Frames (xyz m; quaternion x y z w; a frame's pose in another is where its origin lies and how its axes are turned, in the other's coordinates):
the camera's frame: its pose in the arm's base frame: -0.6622 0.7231 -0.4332 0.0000 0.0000 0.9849 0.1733
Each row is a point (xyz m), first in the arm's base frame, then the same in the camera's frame.
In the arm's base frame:
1: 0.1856 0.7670 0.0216
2: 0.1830 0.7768 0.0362
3: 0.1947 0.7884 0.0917
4: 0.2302 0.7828 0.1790
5: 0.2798 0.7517 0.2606
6: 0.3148 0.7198 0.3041
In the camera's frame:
1: -0.7819 -0.3307 0.4548
2: -0.7761 -0.3390 0.4694
3: -0.7831 -0.3539 0.5249
4: -0.8184 -0.3607 0.6122
5: -0.8757 -0.3484 0.6938
6: -0.9194 -0.3304 0.7373

